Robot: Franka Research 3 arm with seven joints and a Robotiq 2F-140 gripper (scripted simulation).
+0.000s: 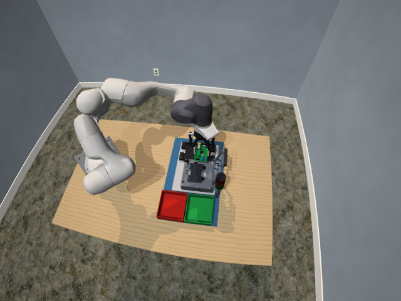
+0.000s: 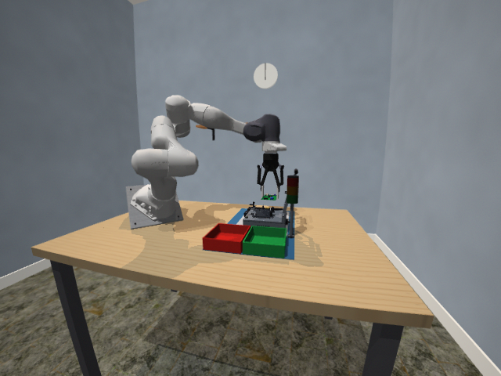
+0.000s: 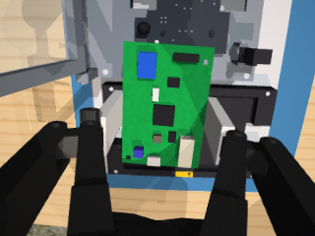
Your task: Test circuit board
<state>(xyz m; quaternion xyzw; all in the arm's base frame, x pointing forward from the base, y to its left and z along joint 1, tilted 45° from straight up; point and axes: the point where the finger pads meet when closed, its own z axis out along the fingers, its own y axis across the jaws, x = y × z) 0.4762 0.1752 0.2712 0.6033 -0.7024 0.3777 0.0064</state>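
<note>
Now: hand 4 cm past the tester plate, 9 cm to the left of it and 7 cm above it. Also, from my hand: green circuit board 2 cm below; clear lid 7 cm ahead, 13 cm to the right, 4 cm above; green bin 6 cm behind, 30 cm to the right, 13 cm below.
</note>
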